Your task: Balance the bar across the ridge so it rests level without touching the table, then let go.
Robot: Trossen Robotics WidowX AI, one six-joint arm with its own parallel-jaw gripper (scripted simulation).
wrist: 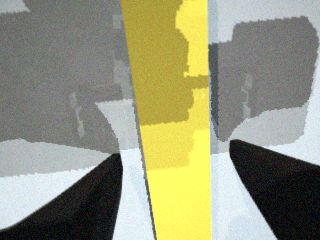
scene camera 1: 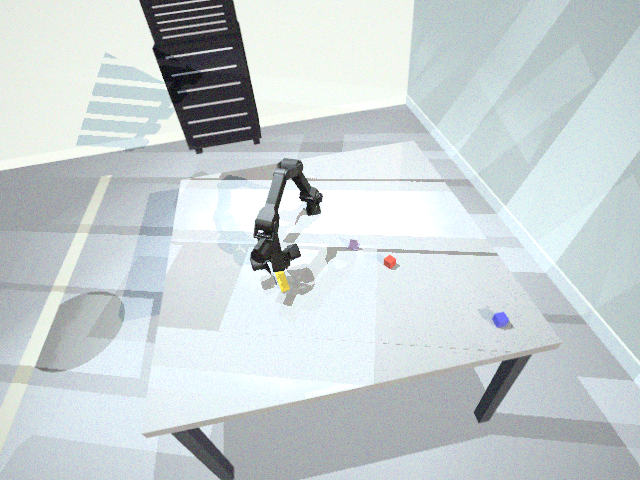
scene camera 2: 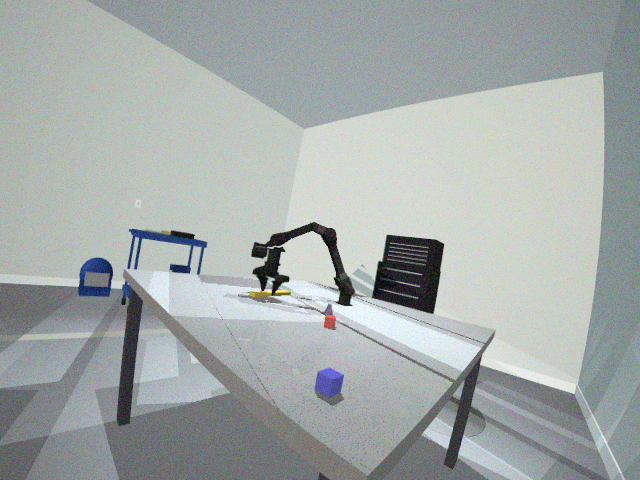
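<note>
My gripper (scene camera 1: 278,271) is open, it's holding nothing, and you'd find it in the wrist view (wrist: 175,154) as well. There's also a yellow bar (wrist: 168,54) that I can see.
</note>
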